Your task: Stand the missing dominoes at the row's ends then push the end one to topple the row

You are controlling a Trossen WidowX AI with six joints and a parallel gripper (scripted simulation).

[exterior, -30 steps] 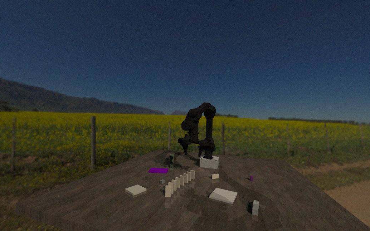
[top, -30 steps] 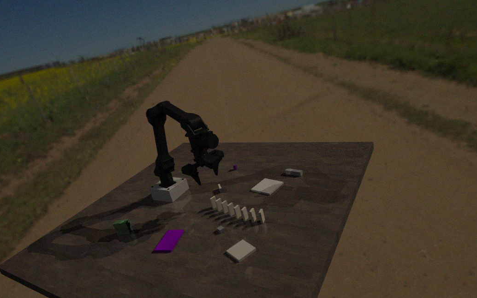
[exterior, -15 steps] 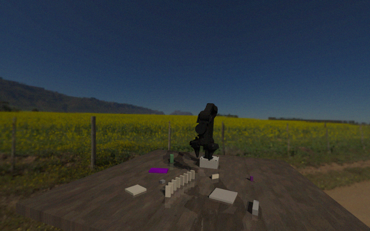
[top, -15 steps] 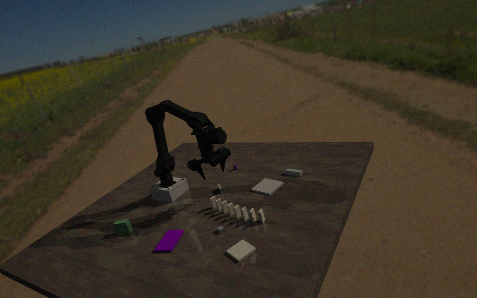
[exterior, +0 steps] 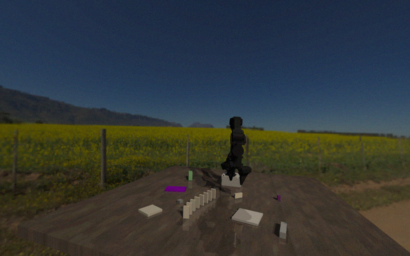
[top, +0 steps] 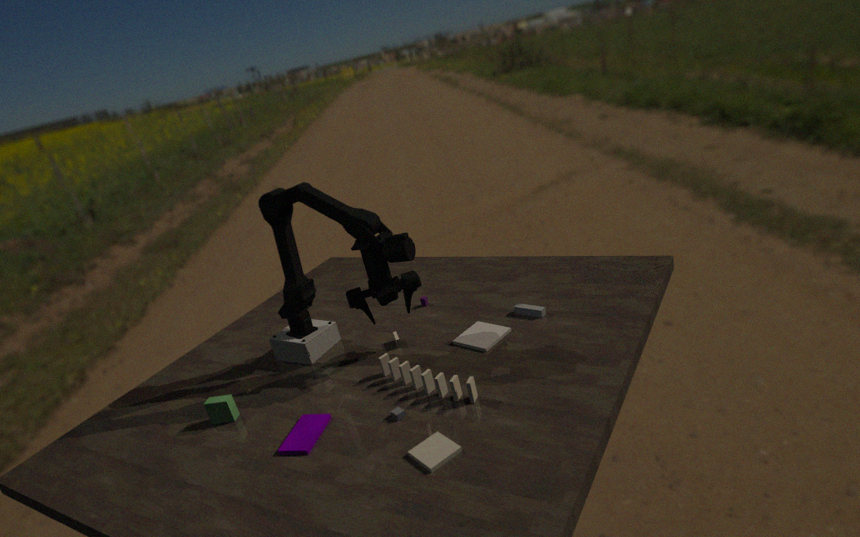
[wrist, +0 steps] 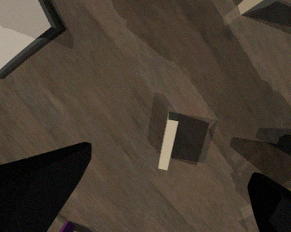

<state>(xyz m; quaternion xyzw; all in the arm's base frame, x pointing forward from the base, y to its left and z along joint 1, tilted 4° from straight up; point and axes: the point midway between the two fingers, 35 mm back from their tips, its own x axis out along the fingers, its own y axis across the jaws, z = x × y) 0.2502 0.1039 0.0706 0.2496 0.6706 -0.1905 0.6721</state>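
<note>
My gripper tip is now 19 cm short of the white flat plate, 11 cm to the right of it and 8 cm above it. Also, from my gripper tip: small purple cube (22 cm to the left, 9 cm behind, 7 cm below); then small grey cube (23 cm to the right, 20 cm ahead, 8 cm below); then purple flat tile (36 cm to the right, 8 cm below, 5 cm ahead).
</note>
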